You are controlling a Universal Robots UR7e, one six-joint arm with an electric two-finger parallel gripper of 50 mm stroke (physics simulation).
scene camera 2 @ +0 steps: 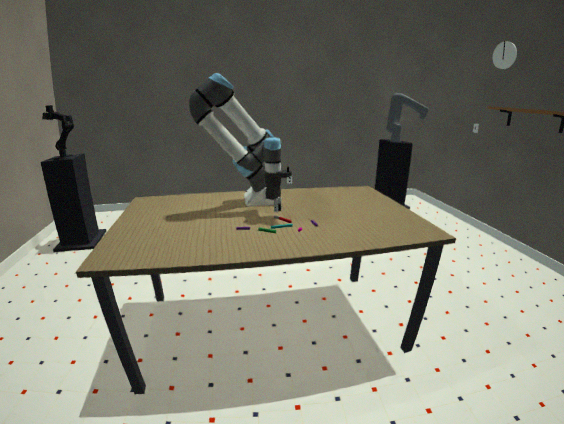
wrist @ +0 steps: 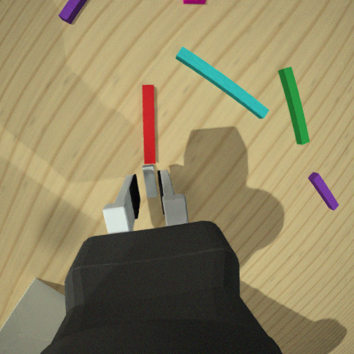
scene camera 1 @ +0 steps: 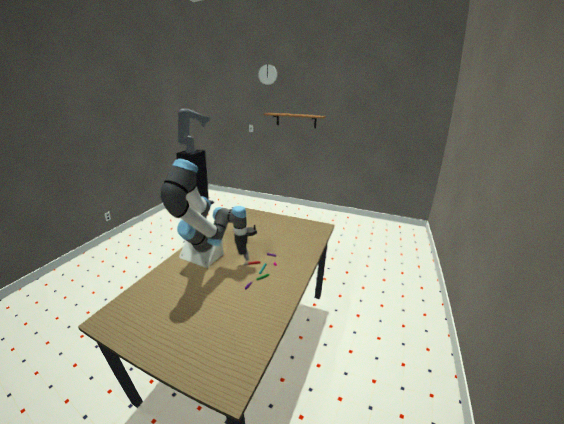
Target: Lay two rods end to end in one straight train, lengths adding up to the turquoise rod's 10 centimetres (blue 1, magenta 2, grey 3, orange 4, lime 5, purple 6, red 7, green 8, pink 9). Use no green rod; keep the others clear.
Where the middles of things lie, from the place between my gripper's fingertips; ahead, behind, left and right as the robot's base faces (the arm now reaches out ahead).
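With the red rod (wrist: 147, 89) as my reference, my hand is 3 cm above it, 4 cm short of it and 3 cm to the right of it. The turquoise rod (wrist: 185, 56) is 3 cm below my hand, 11 cm ahead of it and 1 cm to the right of it. As for the green rod (wrist: 291, 93), I find it 3 cm below my hand, and it is 14 cm ahead of my hand and 8 cm to the right of it.
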